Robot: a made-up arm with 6 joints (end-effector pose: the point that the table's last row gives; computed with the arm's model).
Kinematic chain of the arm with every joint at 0, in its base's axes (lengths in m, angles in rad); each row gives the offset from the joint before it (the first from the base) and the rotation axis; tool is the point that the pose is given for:
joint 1: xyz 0 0 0.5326 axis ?
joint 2: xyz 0.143 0 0 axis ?
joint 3: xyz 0 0 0.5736 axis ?
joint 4: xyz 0 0 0.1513 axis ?
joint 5: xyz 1.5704 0 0 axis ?
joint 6: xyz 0.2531 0 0 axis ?
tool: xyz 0 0 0
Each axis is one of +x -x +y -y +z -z.
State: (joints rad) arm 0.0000 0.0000 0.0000 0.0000 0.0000 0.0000
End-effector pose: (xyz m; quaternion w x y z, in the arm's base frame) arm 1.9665 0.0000 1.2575 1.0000 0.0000 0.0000 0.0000
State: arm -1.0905 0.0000 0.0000 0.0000 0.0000 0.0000
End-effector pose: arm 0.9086 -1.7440 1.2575 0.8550 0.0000 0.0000 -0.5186
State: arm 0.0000 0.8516 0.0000 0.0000 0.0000 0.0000
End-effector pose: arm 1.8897 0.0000 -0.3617 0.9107 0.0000 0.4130 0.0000
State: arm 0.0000 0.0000 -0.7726 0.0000 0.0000 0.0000
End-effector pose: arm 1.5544 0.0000 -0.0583 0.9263 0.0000 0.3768 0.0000
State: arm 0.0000 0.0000 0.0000 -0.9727 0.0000 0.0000
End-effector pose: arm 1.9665 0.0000 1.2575 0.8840 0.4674 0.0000 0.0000
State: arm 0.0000 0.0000 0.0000 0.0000 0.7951 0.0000
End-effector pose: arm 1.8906 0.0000 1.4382 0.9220 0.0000 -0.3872 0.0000
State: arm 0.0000 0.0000 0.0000 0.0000 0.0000 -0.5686
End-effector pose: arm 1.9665 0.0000 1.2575 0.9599 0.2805 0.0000 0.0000
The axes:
joint 1: +z
joint 2: +y
joint 3: -y
joint 4: -x
joint 5: -y
joint 6: -x

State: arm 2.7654 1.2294 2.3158 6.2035 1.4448 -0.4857
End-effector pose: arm -0.9917 0.4132 2.3295 0.1656 -0.9310 0.0650 -0.3186
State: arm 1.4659 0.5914 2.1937 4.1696 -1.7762 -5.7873
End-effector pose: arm -0.1968 0.1573 2.5180 0.2337 0.0492 0.2741 -0.9316
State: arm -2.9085 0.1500 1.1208 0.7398 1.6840 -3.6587
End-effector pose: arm -0.7597 -0.3546 2.5626 0.8682 0.3863 -0.2607 -0.1703
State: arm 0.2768 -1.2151 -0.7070 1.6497 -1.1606 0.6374
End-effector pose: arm 1.0088 0.0461 1.6937 0.5135 -0.7155 0.2810 -0.3814
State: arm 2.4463 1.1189 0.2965 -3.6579 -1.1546 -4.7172
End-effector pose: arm -1.5052 1.4046 -0.2027 0.2301 0.5121 0.6387 0.5262
